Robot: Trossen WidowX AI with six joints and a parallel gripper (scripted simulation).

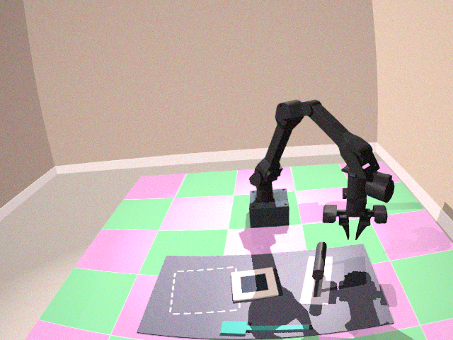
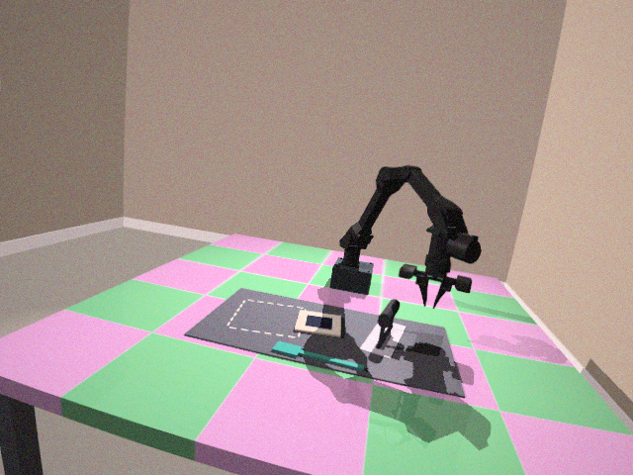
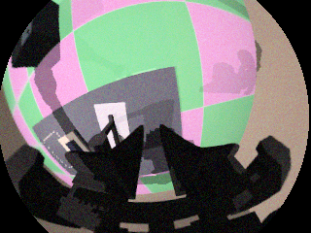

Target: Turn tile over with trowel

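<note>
The trowel is 10 cm to the right of my gripper tip, 4 cm below it and 4 cm ahead of it. Round my gripper tip: teal flat tool (28 cm to the right, 23 cm ahead, 8 cm below); grey mat (26 cm to the right, 10 cm below, 9 cm ahead); tile (29 cm to the right, 8 cm below, 6 cm ahead).
</note>
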